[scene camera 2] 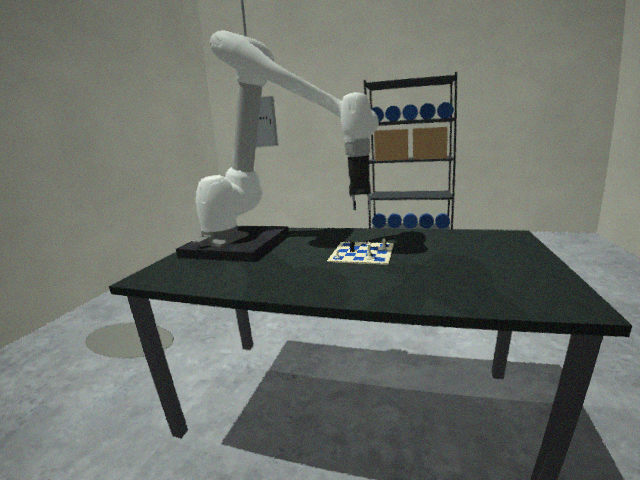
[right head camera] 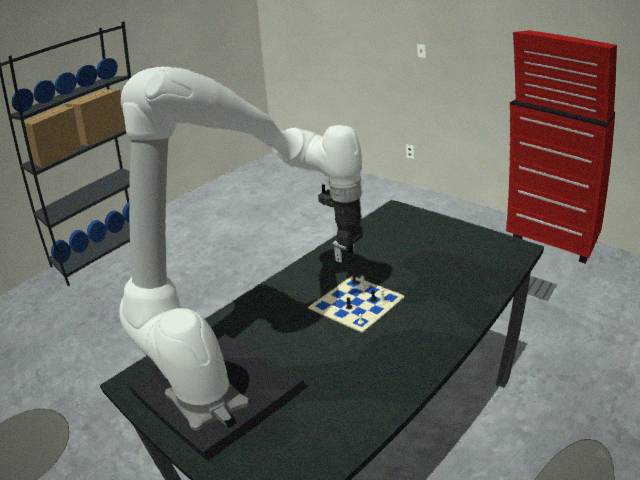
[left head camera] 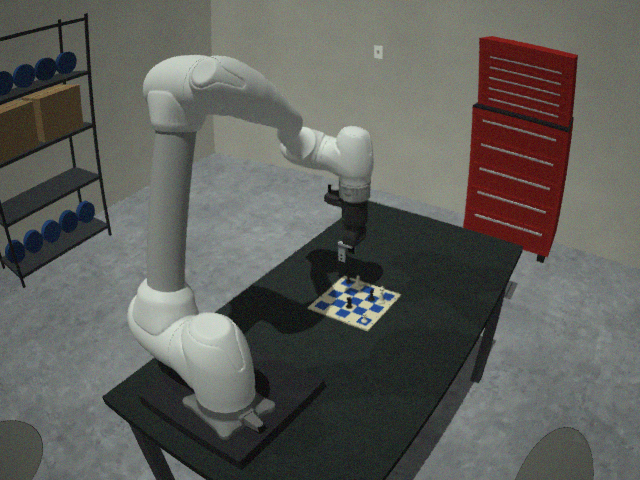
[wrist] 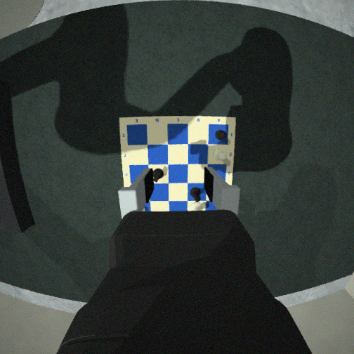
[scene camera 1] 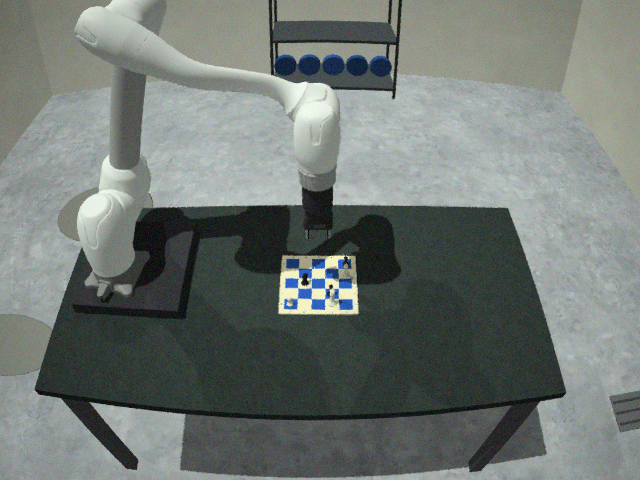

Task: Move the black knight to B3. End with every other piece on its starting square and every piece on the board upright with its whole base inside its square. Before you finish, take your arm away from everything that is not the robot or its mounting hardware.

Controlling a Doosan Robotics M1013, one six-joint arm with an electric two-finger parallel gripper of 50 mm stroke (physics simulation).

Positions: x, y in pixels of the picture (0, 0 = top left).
Labels:
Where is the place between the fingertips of my gripper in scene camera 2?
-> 362, 209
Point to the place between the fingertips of my gripper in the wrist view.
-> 178, 177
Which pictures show the blue-and-cream chessboard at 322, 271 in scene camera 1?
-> Scene camera 2, the right head camera view, the left head camera view, the wrist view and scene camera 1: all of them.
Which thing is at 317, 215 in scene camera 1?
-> My gripper.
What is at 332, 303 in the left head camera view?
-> A blue-and-cream chessboard.

